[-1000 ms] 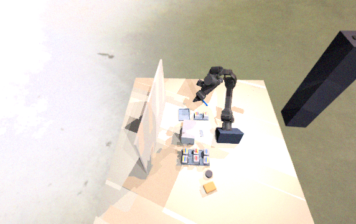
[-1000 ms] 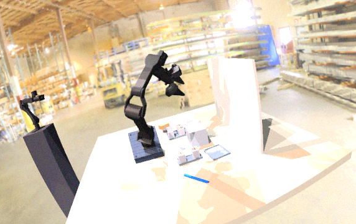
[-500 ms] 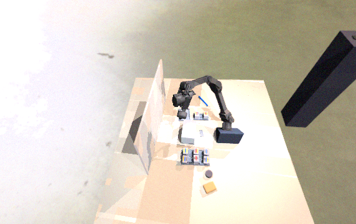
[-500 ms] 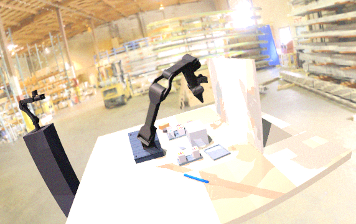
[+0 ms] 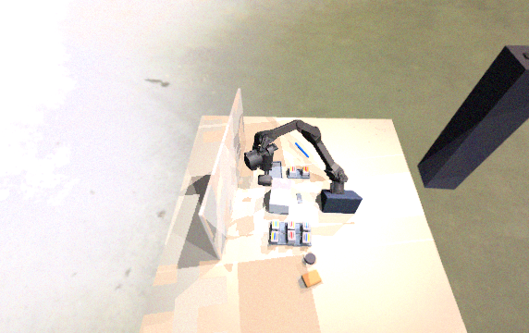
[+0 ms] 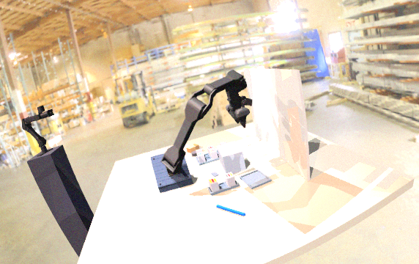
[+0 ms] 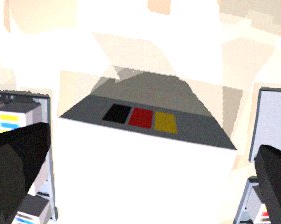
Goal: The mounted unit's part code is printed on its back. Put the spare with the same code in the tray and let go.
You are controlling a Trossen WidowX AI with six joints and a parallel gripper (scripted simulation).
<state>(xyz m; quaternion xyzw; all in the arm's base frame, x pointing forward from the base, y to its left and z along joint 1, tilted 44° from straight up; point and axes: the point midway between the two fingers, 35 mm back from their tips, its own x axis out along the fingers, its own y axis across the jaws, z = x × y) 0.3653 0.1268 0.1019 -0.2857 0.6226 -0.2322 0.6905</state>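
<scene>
My gripper tip is now 160 mm to the right of the grey spare block, 160 mm above it and 150 mm past it. Also, from my gripper tip: mounted unit 150 mm below, 80 mm behind, 10 mm to the left; tall pale panel 170 mm ahead, 30 mm above, 10 mm to the right; flat grey-blue tray 200 mm to the right, 190 mm below, 30 mm behind.
</scene>
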